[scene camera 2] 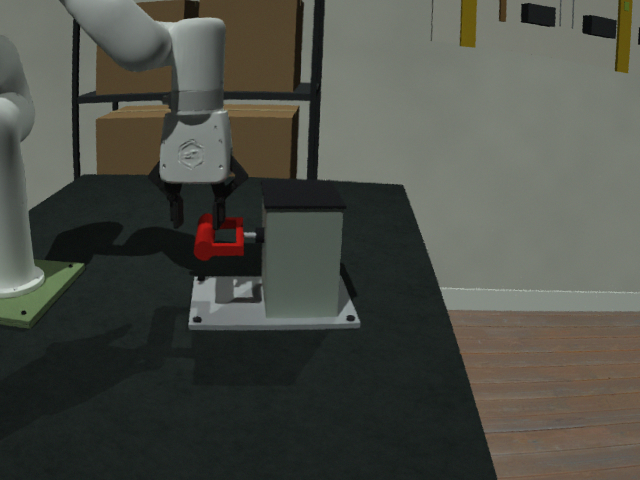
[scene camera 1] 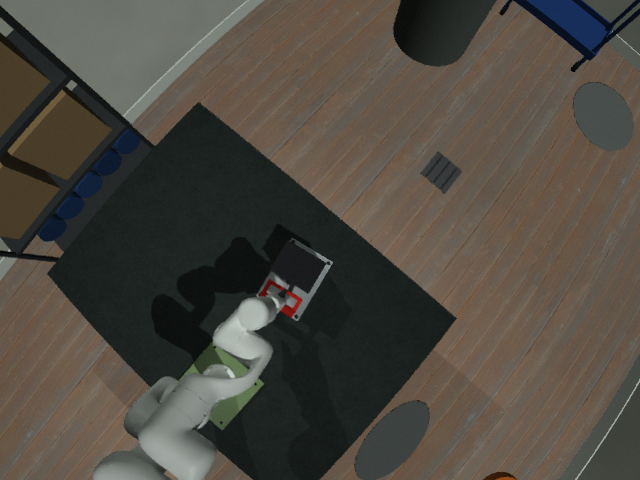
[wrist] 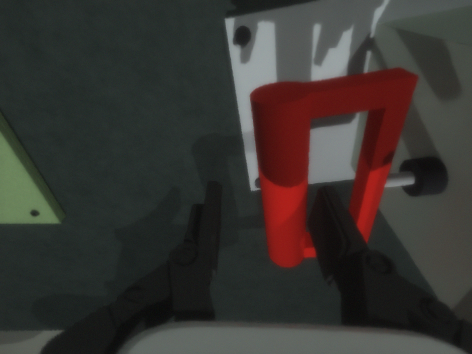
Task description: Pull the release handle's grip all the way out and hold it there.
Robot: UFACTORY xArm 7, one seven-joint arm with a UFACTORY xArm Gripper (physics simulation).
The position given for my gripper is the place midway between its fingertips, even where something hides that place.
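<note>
Visible here are my gripper point(scene camera 2: 197, 227) and a light base plate point(wrist: 264, 49).
</note>
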